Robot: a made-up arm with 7 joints. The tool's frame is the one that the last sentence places.
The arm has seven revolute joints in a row. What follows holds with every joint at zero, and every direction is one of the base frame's.
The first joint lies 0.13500 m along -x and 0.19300 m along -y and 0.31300 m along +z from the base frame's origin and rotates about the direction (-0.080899, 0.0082, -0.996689), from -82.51 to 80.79 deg.
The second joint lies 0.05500 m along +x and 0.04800 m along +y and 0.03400 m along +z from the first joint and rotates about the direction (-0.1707, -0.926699, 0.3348), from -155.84 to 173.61 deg.
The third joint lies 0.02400 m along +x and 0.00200 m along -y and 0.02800 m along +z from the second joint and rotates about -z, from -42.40 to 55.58 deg.
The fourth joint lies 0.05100 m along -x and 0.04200 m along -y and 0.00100 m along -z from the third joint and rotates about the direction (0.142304, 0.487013, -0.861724), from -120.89 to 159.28 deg.
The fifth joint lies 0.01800 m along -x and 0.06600 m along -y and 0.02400 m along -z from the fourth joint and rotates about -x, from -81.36 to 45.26 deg.
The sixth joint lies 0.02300 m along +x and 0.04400 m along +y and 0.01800 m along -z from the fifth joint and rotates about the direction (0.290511, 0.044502, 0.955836), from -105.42 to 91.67 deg.
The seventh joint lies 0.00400 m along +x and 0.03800 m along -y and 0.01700 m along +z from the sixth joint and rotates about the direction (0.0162, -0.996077, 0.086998), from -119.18 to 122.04 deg.
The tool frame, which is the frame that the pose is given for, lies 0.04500 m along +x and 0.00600 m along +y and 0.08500 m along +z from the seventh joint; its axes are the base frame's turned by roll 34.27, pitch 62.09 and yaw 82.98 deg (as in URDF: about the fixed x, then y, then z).
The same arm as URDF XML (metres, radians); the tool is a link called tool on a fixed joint. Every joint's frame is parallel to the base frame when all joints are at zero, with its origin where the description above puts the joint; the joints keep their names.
<robot name="arm">
<joint name="tool_fixed" type="fixed"><parent link="link7"/><child link="tool"/><origin xyz="0.045 0.006 0.085" rpy="0.5981 1.0837 1.4483"/></joint>
<joint name="joint 7" type="revolute"><parent link="link6"/><child link="link7"/><origin xyz="0.004 -0.038 0.017"/><axis xyz="0.0162 -0.996077 0.086998"/><limit lower="-2.0801" upper="2.13"/></joint>
<joint name="joint 6" type="revolute"><parent link="link5"/><child link="link6"/><origin xyz="0.023 0.044 -0.018"/><axis xyz="0.290511 0.044502 0.955836"/><limit lower="-1.8399" upper="1.5999"/></joint>
<joint name="joint 5" type="revolute"><parent link="link4"/><child link="link5"/><origin xyz="-0.018 -0.066 -0.024"/><axis xyz="-1 0 0"/><limit lower="-1.42" upper="0.7899"/></joint>
<joint name="joint 4" type="revolute"><parent link="link3"/><child link="link4"/><origin xyz="-0.051 -0.042 -0.001"/><axis xyz="0.142304 0.487013 -0.861724"/><limit lower="-2.1099" upper="2.78"/></joint>
<joint name="joint 3" type="revolute"><parent link="link2"/><child link="link3"/><origin xyz="0.024 -0.002 0.028"/><axis xyz="0 0 -1"/><limit lower="-0.74" upper="0.9701"/></joint>
<joint name="joint 2" type="revolute"><parent link="link1"/><child link="link2"/><origin xyz="0.055 0.048 0.034"/><axis xyz="-0.1707 -0.926699 0.3348"/><limit lower="-2.7199" upper="3.0301"/></joint>
<joint name="joint 1" type="revolute"><parent link="base_link"/><child link="link1"/><origin xyz="-0.135 -0.193 0.313"/><axis xyz="-0.080899 0.0082 -0.996689"/><limit lower="-1.4401" upper="1.4101"/></joint>
<link name="base_link"/>
<link name="link1"/>
<link name="link2"/>
<link name="link3"/>
<link name="link4"/>
<link name="link5"/>
<link name="link6"/>
<link name="link7"/>
<link name="tool"/>
</robot>

